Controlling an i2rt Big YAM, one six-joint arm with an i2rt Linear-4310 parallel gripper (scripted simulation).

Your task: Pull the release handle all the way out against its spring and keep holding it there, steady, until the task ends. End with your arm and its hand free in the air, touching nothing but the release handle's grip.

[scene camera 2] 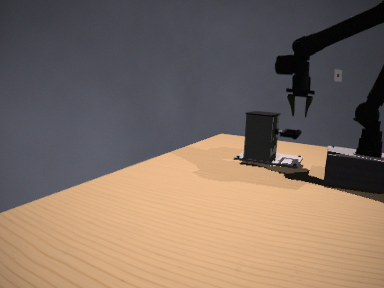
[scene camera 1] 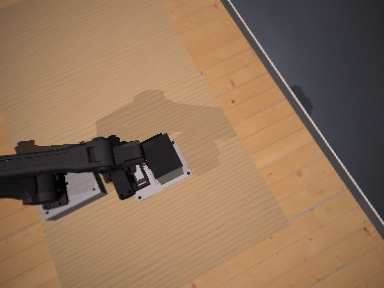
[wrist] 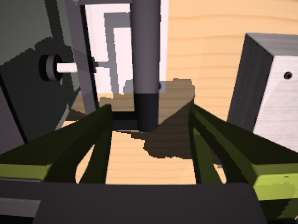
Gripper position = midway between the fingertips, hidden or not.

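In the wrist view I can see my own gripper (wrist: 150, 113). Scene camera 1 gives me a baseplate (scene camera 1: 154, 187).
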